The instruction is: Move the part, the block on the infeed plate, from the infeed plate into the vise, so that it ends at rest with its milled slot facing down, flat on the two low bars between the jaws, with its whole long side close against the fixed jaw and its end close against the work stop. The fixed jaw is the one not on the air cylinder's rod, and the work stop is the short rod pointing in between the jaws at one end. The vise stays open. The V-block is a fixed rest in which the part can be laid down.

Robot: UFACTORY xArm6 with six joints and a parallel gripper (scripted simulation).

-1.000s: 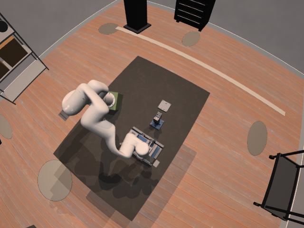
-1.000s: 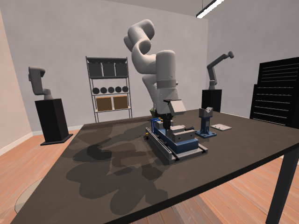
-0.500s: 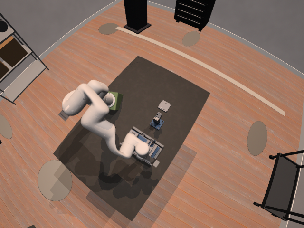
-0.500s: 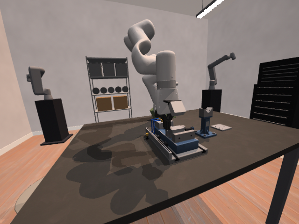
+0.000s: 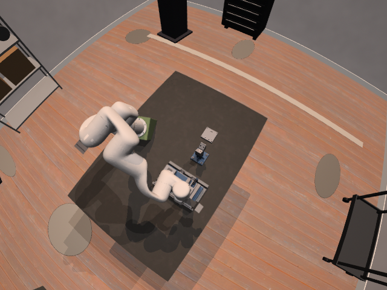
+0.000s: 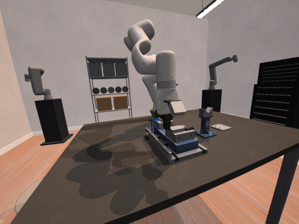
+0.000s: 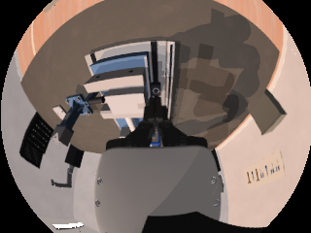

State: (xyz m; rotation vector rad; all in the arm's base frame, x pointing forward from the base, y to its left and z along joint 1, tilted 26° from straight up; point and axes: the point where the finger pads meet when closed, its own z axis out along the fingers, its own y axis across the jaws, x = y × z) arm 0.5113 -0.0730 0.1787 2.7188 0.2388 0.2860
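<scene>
My hand is 5 cm to the right of the part, 4 cm above it and 1 cm past it. Also, from my hand: air cylinder: 17 cm behind, 5 cm below, 4 cm to the left; then grey rail: 10 cm below, 7 cm behind, 4 cm to the right.
</scene>
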